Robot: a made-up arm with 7 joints. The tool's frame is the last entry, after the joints. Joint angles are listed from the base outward.
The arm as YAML. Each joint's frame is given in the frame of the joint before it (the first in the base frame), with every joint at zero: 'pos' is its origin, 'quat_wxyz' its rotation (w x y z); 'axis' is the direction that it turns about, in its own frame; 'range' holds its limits. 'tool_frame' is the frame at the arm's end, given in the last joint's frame.
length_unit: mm
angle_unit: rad
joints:
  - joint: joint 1
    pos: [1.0, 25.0, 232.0]
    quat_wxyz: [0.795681, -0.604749, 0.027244, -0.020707]
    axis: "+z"
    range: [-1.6, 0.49]
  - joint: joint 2
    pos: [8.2, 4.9, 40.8]
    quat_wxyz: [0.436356, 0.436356, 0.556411, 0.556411]
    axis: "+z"
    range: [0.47, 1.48]
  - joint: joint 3
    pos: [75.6, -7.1, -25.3]
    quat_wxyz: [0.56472, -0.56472, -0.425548, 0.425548]
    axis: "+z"
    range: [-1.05, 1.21]
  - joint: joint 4
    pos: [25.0, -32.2, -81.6]
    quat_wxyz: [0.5, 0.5, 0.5, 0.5]
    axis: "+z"
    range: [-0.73, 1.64]
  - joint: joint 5
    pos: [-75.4, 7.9, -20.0]
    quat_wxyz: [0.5, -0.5, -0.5, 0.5]
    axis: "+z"
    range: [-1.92, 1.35]
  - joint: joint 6
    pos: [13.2, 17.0, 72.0]
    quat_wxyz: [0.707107, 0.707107, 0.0, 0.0]
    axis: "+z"
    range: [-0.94, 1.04]
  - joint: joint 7
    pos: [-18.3, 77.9, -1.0]
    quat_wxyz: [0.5, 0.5, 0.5, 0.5]
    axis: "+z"
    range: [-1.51, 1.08]
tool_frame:
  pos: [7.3, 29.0, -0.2]
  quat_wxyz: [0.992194, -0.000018, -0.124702, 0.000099]
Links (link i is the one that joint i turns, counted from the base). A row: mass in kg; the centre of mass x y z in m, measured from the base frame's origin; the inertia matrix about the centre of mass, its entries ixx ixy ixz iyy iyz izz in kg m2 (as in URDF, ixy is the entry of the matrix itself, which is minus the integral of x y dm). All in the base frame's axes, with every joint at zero. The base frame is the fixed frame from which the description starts. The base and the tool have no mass.
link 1: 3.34; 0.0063 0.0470 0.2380; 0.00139 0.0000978 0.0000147 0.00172 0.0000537 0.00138
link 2: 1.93; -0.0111 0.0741 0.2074; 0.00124 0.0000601 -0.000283 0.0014 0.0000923 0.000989
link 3: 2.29; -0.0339 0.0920 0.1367; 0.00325 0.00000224 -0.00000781 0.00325 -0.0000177 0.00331
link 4: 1.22; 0.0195 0.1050 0.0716; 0.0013 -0.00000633 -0.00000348 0.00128 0 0.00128
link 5: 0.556; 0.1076 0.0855 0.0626; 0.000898 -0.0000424 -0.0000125 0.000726 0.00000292 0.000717
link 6: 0.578; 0.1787 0.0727 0.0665; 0.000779 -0.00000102 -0.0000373 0.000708 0 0.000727
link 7: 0.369; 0.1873 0.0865 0.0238; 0.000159 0 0.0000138 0.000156 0 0.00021
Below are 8 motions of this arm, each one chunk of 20 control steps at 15 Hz.
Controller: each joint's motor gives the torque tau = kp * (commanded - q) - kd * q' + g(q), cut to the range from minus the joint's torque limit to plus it. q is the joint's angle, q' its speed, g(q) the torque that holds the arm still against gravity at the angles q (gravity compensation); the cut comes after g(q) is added. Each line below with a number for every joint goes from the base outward.
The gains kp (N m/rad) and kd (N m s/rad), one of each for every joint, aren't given. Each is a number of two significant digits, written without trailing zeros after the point. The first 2 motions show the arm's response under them.
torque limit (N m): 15 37 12 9.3 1.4 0.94 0.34
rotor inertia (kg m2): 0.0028 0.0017 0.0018 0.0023 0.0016 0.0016 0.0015
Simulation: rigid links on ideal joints. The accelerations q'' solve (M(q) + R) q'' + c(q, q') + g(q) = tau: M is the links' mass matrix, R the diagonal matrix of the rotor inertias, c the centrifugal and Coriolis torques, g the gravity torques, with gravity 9.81 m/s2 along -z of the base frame. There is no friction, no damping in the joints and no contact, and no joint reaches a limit. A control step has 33 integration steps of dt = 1/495 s. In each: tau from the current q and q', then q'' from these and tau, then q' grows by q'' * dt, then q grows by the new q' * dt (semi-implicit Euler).
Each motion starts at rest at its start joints. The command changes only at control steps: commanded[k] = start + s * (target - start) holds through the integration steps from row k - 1 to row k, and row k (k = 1, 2, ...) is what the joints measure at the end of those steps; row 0 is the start. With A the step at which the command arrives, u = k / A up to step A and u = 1 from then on. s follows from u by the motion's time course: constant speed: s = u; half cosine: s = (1 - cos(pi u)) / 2; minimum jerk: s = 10 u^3 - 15 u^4 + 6 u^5; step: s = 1 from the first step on.
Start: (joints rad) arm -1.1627 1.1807 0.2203 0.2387 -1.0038 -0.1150 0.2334
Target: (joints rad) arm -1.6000 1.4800 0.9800 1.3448 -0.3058 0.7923 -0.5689
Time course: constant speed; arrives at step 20
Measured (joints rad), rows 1 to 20:
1: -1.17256 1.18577 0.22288 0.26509 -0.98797 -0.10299 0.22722
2: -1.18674 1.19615 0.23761 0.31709 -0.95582 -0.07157 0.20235
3: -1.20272 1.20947 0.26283 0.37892 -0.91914 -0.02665 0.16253
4: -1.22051 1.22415 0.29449 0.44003 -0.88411 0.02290 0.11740
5: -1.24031 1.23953 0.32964 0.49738 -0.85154 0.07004 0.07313
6: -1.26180 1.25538 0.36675 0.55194 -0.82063 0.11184 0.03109
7: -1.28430 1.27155 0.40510 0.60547 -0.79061 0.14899 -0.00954
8: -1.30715 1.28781 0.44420 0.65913 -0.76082 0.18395 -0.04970
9: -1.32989 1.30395 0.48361 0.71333 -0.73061 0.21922 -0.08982
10: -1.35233 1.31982 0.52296 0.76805 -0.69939 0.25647 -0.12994
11: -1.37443 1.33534 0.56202 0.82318 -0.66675 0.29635 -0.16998
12: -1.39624 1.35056 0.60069 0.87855 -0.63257 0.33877 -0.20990
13: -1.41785 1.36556 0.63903 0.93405 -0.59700 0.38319 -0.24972
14: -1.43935 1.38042 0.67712 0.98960 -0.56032 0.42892 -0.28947
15: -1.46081 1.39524 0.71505 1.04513 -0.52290 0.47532 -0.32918
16: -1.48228 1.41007 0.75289 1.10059 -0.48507 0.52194 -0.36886
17: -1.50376 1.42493 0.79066 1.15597 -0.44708 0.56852 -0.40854
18: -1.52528 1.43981 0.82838 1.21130 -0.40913 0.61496 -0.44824
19: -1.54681 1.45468 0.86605 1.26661 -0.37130 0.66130 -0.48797
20: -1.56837 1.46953 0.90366 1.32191 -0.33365 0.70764 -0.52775
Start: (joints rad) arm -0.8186 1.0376 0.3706 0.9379 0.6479 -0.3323 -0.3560
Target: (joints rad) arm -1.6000 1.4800 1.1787 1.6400 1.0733 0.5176 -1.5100
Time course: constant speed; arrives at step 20
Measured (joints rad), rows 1 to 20:
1: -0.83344 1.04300 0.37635 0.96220 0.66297 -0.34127 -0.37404
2: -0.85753 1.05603 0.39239 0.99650 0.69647 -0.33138 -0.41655
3: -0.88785 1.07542 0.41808 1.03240 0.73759 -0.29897 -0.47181
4: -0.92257 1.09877 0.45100 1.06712 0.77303 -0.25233 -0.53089
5: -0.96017 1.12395 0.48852 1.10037 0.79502 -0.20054 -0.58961
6: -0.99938 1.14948 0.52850 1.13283 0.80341 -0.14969 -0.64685
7: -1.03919 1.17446 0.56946 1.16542 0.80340 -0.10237 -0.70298
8: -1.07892 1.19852 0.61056 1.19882 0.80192 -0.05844 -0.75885
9: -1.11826 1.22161 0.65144 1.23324 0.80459 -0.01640 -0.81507
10: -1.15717 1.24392 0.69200 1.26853 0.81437 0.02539 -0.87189
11: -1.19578 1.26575 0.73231 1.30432 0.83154 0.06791 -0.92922
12: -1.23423 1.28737 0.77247 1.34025 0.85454 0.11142 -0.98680
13: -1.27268 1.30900 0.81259 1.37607 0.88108 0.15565 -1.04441
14: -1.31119 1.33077 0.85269 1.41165 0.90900 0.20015 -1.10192
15: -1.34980 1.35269 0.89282 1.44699 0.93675 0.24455 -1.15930
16: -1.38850 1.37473 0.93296 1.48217 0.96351 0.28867 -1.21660
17: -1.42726 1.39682 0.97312 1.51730 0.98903 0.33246 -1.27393
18: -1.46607 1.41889 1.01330 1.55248 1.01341 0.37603 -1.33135
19: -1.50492 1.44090 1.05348 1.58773 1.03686 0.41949 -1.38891
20: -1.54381 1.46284 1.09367 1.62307 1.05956 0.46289 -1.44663
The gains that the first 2 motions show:
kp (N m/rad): 19 37 9.2 15 0.26 0.7 0.46
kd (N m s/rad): 2.4 3.4 1.6 0.88 0.035 0.092 0.048
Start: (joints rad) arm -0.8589 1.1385 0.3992 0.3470 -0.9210 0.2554 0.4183
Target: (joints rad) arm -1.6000 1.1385 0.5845 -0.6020 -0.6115 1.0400 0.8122
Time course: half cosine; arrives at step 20
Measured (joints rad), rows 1 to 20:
1: -0.85996 1.13810 0.39960 0.34467 -0.91966 0.25916 0.41836
2: -0.86457 1.13700 0.40066 0.33500 -0.91456 0.27245 0.41973
3: -0.87521 1.13555 0.40220 0.31408 -0.90448 0.29649 0.42473
4: -0.89350 1.13427 0.40440 0.28082 -0.88997 0.32871 0.43486
5: -0.92002 1.13351 0.40782 0.23607 -0.87277 0.36575 0.45022
6: -0.95454 1.13337 0.41303 0.18148 -0.85488 0.40516 0.47010
7: -0.99627 1.13380 0.42039 0.11893 -0.83780 0.44579 0.49361
8: -1.04408 1.13467 0.42997 0.05025 -0.82221 0.48738 0.52001
9: -1.09664 1.13582 0.44162 -0.02271 -0.80802 0.53008 0.54864
10: -1.15249 1.13710 0.45504 -0.09810 -0.79463 0.57410 0.57890
11: -1.21012 1.13836 0.46980 -0.17403 -0.78128 0.61950 0.61010
12: -1.26801 1.13951 0.48538 -0.24861 -0.76726 0.66614 0.64148
13: -1.32464 1.14043 0.50123 -0.32001 -0.75211 0.71363 0.67225
14: -1.37861 1.14110 0.51676 -0.38647 -0.73572 0.76131 0.70160
15: -1.42860 1.14148 0.53144 -0.44639 -0.71834 0.80822 0.72876
16: -1.47344 1.14162 0.54480 -0.49832 -0.70058 0.85313 0.75303
17: -1.51210 1.14158 0.55651 -0.54102 -0.68324 0.89451 0.77380
18: -1.54374 1.14141 0.56631 -0.57349 -0.66727 0.93072 0.79055
19: -1.56768 1.14119 0.57407 -0.59499 -0.65357 0.96012 0.80289
20: -1.58341 1.14098 0.57970 -0.60504 -0.64295 0.98123 0.81053

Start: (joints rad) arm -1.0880 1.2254 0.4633 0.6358 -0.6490 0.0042 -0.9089
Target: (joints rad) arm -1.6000 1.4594 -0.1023 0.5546 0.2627 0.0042 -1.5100
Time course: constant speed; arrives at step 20
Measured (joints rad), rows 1 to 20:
1: -1.09632 1.22957 0.45514 0.63846 -0.64465 0.01242 -0.91690
2: -1.11154 1.23751 0.43993 0.63716 -0.62851 0.02624 -0.93648
3: -1.13169 1.24785 0.41979 0.63211 -0.59848 0.03505 -0.96366
4: -1.15498 1.25958 0.39677 0.62542 -0.55696 0.03490 -0.99442
5: -1.18003 1.27200 0.37229 0.61872 -0.50836 0.02767 -1.02614
6: -1.20590 1.28460 0.34701 0.61266 -0.45696 0.01738 -1.05755
7: -1.23200 1.29706 0.32111 0.60735 -0.40575 0.00757 -1.08832
8: -1.25801 1.30922 0.29458 0.60268 -0.35620 0.00028 -1.11861
9: -1.28381 1.32107 0.26745 0.59849 -0.30852 -0.00388 -1.14866
10: -1.30938 1.33269 0.23981 0.59461 -0.26226 -0.00525 -1.17865
11: -1.33479 1.34417 0.21177 0.59087 -0.21674 -0.00468 -1.20869
12: -1.36012 1.35563 0.18349 0.58715 -0.17139 -0.00311 -1.23877
13: -1.38544 1.36711 0.15510 0.58335 -0.12591 -0.00136 -1.26887
14: -1.41082 1.37866 0.12669 0.57945 -0.08022 0.00005 -1.29897
15: -1.43627 1.39028 0.09832 0.57544 -0.03441 0.00086 -1.32904
16: -1.46180 1.40196 0.07002 0.57135 0.01139 0.00109 -1.35906
17: -1.48739 1.41367 0.04178 0.56722 0.05708 0.00086 -1.38904
18: -1.51302 1.42540 0.01359 0.56308 0.10259 0.00038 -1.41900
19: -1.53865 1.43712 -0.01459 0.55895 0.14796 -0.00017 -1.44894
20: -1.56428 1.44884 -0.04276 0.55485 0.19323 -0.00065 -1.47888

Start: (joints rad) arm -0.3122 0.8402 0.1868 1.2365 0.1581 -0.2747 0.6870
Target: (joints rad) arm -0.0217 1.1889 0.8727 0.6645 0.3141 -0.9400 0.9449
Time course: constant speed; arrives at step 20
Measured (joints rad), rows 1 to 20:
1: -0.30449 0.84344 0.19368 1.22020 0.16949 -0.27580 0.69528
2: -0.29319 0.85376 0.20883 1.19552 0.19305 -0.29021 0.70911
3: -0.28089 0.86979 0.23121 1.16715 0.21787 -0.31574 0.72200
4: -0.26847 0.88877 0.25886 1.13730 0.23474 -0.34788 0.73256
5: -0.25600 0.90851 0.28982 1.10712 0.24042 -0.38324 0.74219
6: -0.24328 0.92786 0.32259 1.07719 0.23682 -0.41972 0.75235
7: -0.23013 0.94652 0.35624 1.04776 0.22844 -0.45601 0.76361
8: -0.21647 0.96461 0.39031 1.01884 0.21984 -0.49134 0.77583
9: -0.20234 0.98234 0.42457 0.99031 0.21423 -0.52540 0.78859
10: -0.18788 0.99986 0.45893 0.96199 0.21309 -0.55832 0.80156
11: -0.17323 1.01728 0.49330 0.93373 0.21643 -0.59052 0.81455
12: -0.15853 1.03466 0.52763 0.90542 0.22339 -0.62246 0.82751
13: -0.14384 1.05202 0.56193 0.87701 0.23275 -0.65450 0.84044
14: -0.12920 1.06939 0.59619 0.84850 0.24326 -0.68682 0.85334
15: -0.11463 1.08679 0.63044 0.81991 0.25395 -0.71946 0.86623
16: -0.10010 1.10421 0.66470 0.79128 0.26413 -0.75234 0.87911
17: -0.08560 1.12166 0.69899 0.76263 0.27346 -0.78538 0.89198
18: -0.07113 1.13913 0.73332 0.73398 0.28185 -0.81848 0.90483
19: -0.05667 1.15660 0.76769 0.70532 0.28939 -0.85160 0.91767
20: -0.04222 1.17409 0.80209 0.67665 0.29628 -0.88473 0.93050

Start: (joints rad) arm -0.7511 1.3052 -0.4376 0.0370 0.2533 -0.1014 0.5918
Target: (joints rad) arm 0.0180 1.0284 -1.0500 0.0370 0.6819 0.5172 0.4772
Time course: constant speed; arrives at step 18
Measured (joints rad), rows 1 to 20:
1: -0.74130 1.30066 -0.43703 0.03429 0.25188 -0.09071 0.58403
2: -0.71985 1.29084 -0.44483 0.03252 0.24960 -0.07033 0.57213
3: -0.68833 1.27715 -0.46317 0.03298 0.25304 -0.04327 0.56261
4: -0.64963 1.26126 -0.49051 0.03495 0.26731 -0.01106 0.55705
5: -0.60661 1.24448 -0.52394 0.03732 0.29303 0.02446 0.55409
6: -0.56159 1.22765 -0.56061 0.03931 0.32697 0.06114 0.55186
7: -0.51612 1.21115 -0.59835 0.04055 0.36430 0.09724 0.54907
8: -0.47109 1.19507 -0.63580 0.04107 0.40072 0.13204 0.54517
9: -0.42684 1.17935 -0.67235 0.04104 0.43365 0.16563 0.54012
10: -0.38336 1.16386 -0.70790 0.04074 0.46236 0.19853 0.53421
11: -0.34044 1.14849 -0.74261 0.04039 0.48748 0.23132 0.52779
12: -0.29783 1.13319 -0.77677 0.04012 0.51028 0.26439 0.52116
13: -0.25534 1.11790 -0.81064 0.03998 0.53200 0.29789 0.51452
14: -0.21283 1.10261 -0.84441 0.03997 0.55358 0.33177 0.50796
15: -0.17025 1.08731 -0.87819 0.04003 0.57550 0.36590 0.50151
16: -0.12758 1.07200 -0.91204 0.04011 0.59790 0.40011 0.49515
17: -0.08484 1.05667 -0.94596 0.04019 0.62069 0.43428 0.48884
18: -0.04206 1.04134 -0.97994 0.04024 0.64370 0.46835 0.48256
19: -0.00799 1.03156 -1.01375 0.04079 0.65405 0.48466 0.48276
20: 0.01437 1.02708 -1.03935 0.04056 0.64759 0.48579 0.48690

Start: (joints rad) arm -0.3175 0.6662 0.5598 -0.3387 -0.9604 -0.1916 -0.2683
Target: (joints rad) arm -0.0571 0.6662 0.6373 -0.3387 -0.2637 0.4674 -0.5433
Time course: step
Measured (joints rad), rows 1 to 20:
1: -0.24357 0.67205 0.58378 -0.36730 -0.88555 -0.07206 -0.37838
2: -0.16488 0.67326 0.60551 -0.36500 -0.69745 0.10072 -0.48737
3: -0.11404 0.66955 0.61306 -0.34356 -0.49352 0.26962 -0.53984
4: -0.08198 0.66426 0.61535 -0.32497 -0.32887 0.41406 -0.55513
5: -0.06232 0.66032 0.61871 -0.31658 -0.22002 0.51505 -0.55246
6: -0.05208 0.65920 0.62395 -0.31765 -0.16269 0.56564 -0.54455
7: -0.04887 0.66048 0.62936 -0.32384 -0.14491 0.57220 -0.53854
8: -0.04995 0.66282 0.63351 -0.33101 -0.15413 0.55019 -0.53676
9: -0.05277 0.66503 0.63600 -0.33684 -0.17912 0.51707 -0.53829
10: -0.05561 0.66654 0.63718 -0.34054 -0.21021 0.48619 -0.54101
11: -0.05762 0.66728 0.63759 -0.34215 -0.23968 0.46447 -0.54335
12: -0.05863 0.66741 0.63763 -0.34218 -0.26253 0.45332 -0.54470
13: -0.05882 0.66717 0.63750 -0.34130 -0.27672 0.45079 -0.54512
14: -0.05850 0.66680 0.63731 -0.34016 -0.28269 0.45364 -0.54494
15: -0.05798 0.66643 0.63712 -0.33916 -0.28244 0.45872 -0.54449
16: -0.05747 0.66617 0.63699 -0.33850 -0.27849 0.46374 -0.54397
17: -0.05710 0.66603 0.63695 -0.33819 -0.27312 0.46744 -0.54354
18: -0.05690 0.66599 0.63700 -0.33814 -0.26800 0.46948 -0.54324
19: -0.05684 0.66603 0.63709 -0.33826 -0.26406 0.47009 -0.54309
20: -0.05687 0.66609 0.63719 -0.33843 -0.26162 0.46974 -0.54305

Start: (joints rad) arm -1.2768 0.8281 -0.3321 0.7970 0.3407 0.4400 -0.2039
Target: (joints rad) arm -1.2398 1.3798 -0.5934 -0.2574 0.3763 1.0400 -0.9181
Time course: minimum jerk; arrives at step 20
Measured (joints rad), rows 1 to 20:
1: -1.27663 0.82836 -0.33229 0.79629 0.34048 0.44046 -0.20423
2: -1.27559 0.83024 -0.33354 0.79134 0.33899 0.44353 -0.20658
3: -1.27329 0.83573 -0.33678 0.77762 0.33518 0.45156 -0.21342
4: -1.27000 0.84678 -0.34254 0.75139 0.32886 0.46590 -0.22718
5: -1.26639 0.86488 -0.35091 0.71042 0.32096 0.48694 -0.24981
6: -1.26323 0.89079 -0.36169 0.65412 0.31330 0.51436 -0.28238
7: -1.26106 0.92444 -0.37451 0.58336 0.30814 0.54741 -0.32493
8: -1.26008 0.96500 -0.38897 0.50024 0.30766 0.58515 -0.37646
9: -1.26011 1.01104 -0.40471 0.40778 0.31352 0.62663 -0.43509
10: -1.26071 1.06068 -0.42147 0.30965 0.32645 0.67096 -0.49830
11: -1.26130 1.11186 -0.43907 0.20986 0.34602 0.71732 -0.56332
12: -1.26135 1.16246 -0.45736 0.11253 0.37058 0.76479 -0.62738
13: -1.26054 1.21047 -0.47613 0.02155 0.39743 0.81218 -0.68801
14: -1.25881 1.25412 -0.49497 -0.05963 0.42323 0.85796 -0.74310
15: -1.25636 1.29195 -0.51327 -0.12819 0.44467 0.90038 -0.79109
16: -1.25351 1.32289 -0.53029 -0.18224 0.45917 0.93779 -0.83088
17: -1.25064 1.34642 -0.54530 -0.22096 0.46538 0.96894 -0.86195
18: -1.24799 1.36258 -0.55780 -0.24488 0.46321 0.99329 -0.88442
19: -1.24571 1.37216 -0.56763 -0.25612 0.45366 1.01111 -0.89913
20: -1.24376 1.37678 -0.57509 -0.25865 0.43824 1.02364 -0.90789

